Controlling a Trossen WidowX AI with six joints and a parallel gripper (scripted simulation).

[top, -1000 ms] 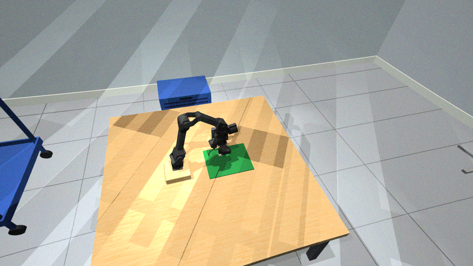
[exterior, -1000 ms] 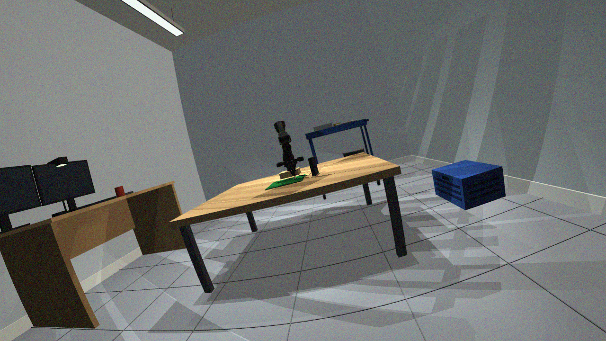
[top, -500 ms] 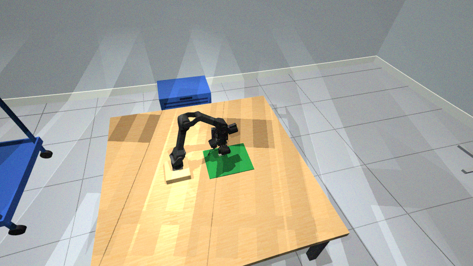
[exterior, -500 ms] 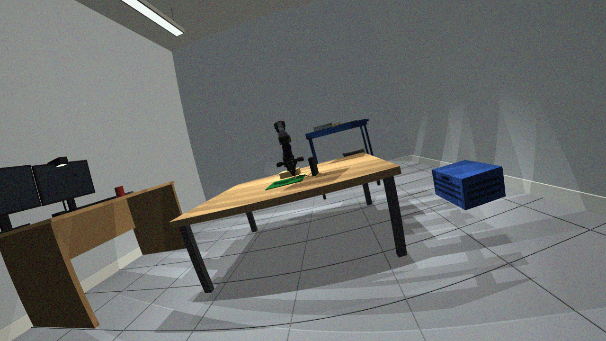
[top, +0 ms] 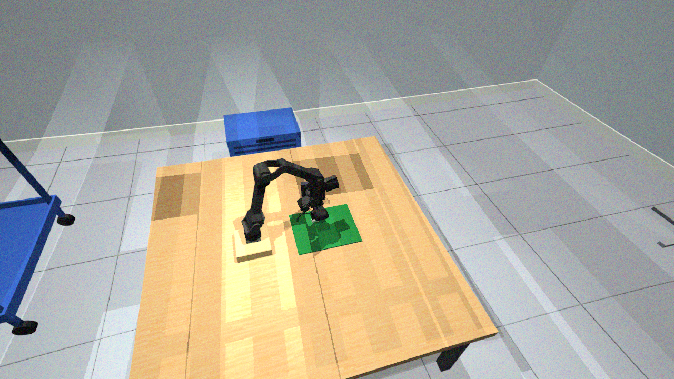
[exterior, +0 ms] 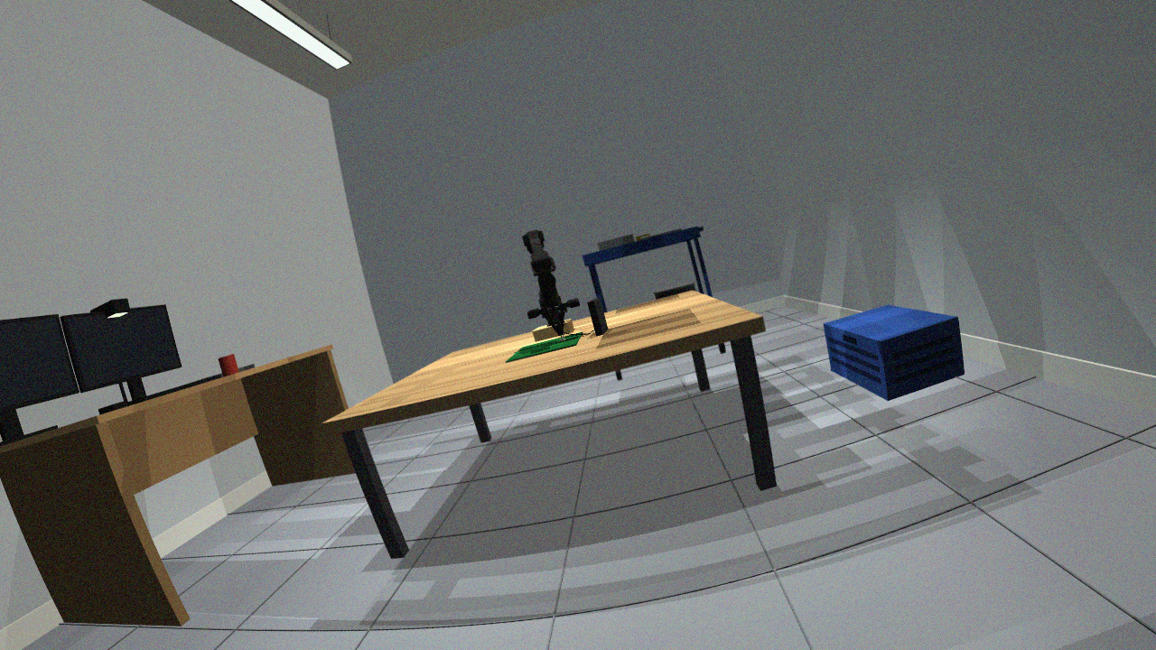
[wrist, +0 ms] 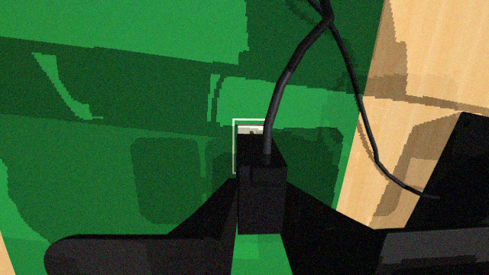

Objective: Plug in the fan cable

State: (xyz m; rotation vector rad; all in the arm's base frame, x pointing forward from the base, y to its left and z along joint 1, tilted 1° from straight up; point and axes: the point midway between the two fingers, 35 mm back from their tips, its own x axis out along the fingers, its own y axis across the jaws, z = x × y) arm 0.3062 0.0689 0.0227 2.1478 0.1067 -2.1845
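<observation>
Now: the black fan plug 1 cm behind my gripper tip and 1 cm above it. From my gripper tip the other things lie so: white four-pin header 4 cm below, 1 cm behind; then black fan 14 cm to the left, 2 cm above, 1 cm ahead; then green board 5 cm to the right, 5 cm below, 3 cm ahead.
</observation>
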